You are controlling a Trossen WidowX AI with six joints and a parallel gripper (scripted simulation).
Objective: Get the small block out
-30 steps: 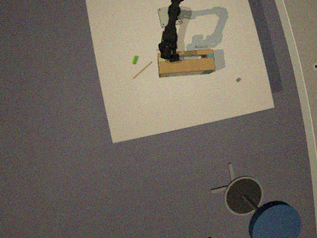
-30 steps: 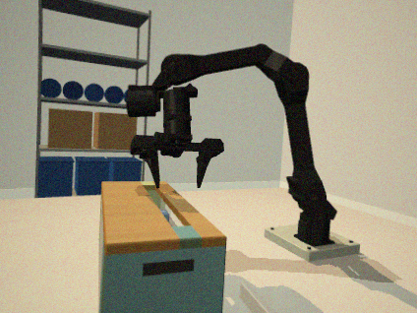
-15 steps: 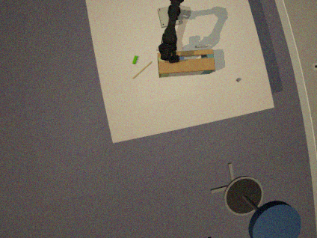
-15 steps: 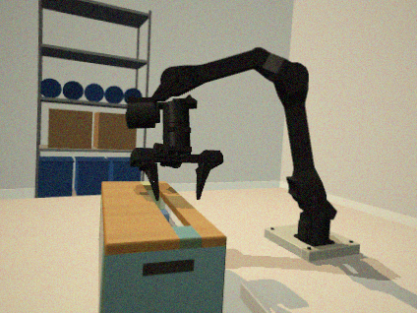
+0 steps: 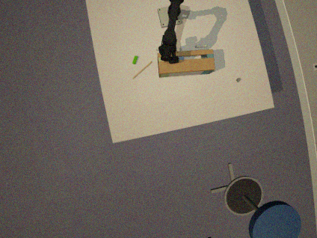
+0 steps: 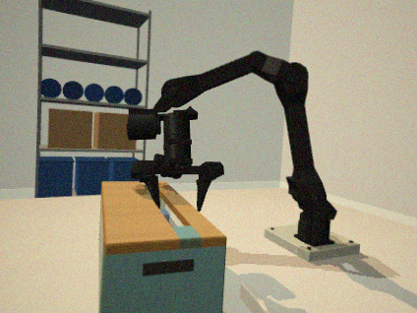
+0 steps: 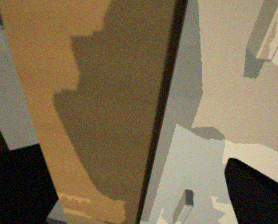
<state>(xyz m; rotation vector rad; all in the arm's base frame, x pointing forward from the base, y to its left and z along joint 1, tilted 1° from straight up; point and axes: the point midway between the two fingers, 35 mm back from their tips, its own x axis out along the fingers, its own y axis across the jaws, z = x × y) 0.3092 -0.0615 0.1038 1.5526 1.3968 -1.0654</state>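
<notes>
The bluish block is 5 cm ahead of my gripper tip and 3 cm to the left of it. The rest, counted from my gripper tip: thin wooden stick (6 cm ahead, 26 cm to the right, 9 cm below); box (4 cm ahead, 6 cm to the left, 3 cm below); small grey object (26 cm ahead, 46 cm to the left, 8 cm below).
</notes>
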